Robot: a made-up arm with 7 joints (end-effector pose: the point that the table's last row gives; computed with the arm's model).
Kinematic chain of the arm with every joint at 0, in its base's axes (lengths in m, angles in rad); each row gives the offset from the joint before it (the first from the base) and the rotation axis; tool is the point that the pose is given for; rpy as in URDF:
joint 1: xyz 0 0 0.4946 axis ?
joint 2: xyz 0 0 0 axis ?
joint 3: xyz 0 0 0.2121 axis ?
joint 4: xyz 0.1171 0 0 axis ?
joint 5: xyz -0.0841 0 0.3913 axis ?
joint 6: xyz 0 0 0 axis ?
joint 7: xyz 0.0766 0 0 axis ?
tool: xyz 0 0 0 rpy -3.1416 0 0
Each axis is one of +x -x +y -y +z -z.
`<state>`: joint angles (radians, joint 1 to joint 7).
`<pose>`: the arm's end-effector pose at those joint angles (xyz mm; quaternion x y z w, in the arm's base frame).
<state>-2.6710 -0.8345 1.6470 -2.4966 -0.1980 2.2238 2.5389</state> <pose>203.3 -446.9 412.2 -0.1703 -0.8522 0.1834 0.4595</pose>
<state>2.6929 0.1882 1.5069 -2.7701 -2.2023 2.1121 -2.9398</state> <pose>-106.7 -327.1 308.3 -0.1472 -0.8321 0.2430 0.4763</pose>
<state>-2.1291 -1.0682 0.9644 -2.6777 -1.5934 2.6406 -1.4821</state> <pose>195.4 -352.7 572.8 0.3906 0.5117 -0.7565 0.1154</pose>
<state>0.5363 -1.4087 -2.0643 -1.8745 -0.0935 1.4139 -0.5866</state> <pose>104.2 -536.0 243.3 -0.6885 0.1855 -0.2221 0.6650</pose>
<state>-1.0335 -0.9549 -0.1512 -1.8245 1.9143 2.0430 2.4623</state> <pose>-4.5 -226.5 1055.0 0.0244 0.4347 0.2696 0.8589</pose>
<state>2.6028 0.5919 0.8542 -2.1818 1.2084 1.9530 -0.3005</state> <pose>-486.9 -171.6 301.8 0.1199 0.7246 -0.6034 0.3105</pose>
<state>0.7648 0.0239 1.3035 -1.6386 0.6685 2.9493 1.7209</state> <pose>-207.2 495.0 817.4 -0.7754 0.0919 0.4223 0.4604</pose>
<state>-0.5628 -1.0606 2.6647 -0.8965 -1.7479 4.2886 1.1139</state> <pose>-409.5 399.0 466.3 0.3137 -0.8442 -0.0166 0.4344</pose>
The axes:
joint 1: +z
joint 2: +y
joint 3: +z
joint 4: -y
joint 5: +z
joint 6: -y
joint 7: -z

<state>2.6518 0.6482 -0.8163 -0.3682 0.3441 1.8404 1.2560</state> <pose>-384.4 365.6 964.5 -0.7804 -0.4342 -0.0189 0.4496</pose>
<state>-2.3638 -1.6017 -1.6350 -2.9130 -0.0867 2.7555 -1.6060</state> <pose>-370.3 144.4 482.5 0.3354 -0.6193 0.3020 0.6425</pose>
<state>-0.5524 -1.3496 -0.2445 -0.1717 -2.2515 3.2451 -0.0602</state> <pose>-454.2 305.7 778.5 -0.2902 -0.4350 0.0103 0.8523</pose>
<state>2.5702 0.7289 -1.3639 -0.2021 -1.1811 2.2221 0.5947</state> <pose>-366.3 350.9 955.7 -0.2389 -0.1812 -0.9443 0.1359</pose>
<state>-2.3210 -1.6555 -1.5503 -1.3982 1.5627 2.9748 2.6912</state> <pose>-123.1 604.2 398.7 -0.1800 -0.6181 -0.4654 0.6074</pose>
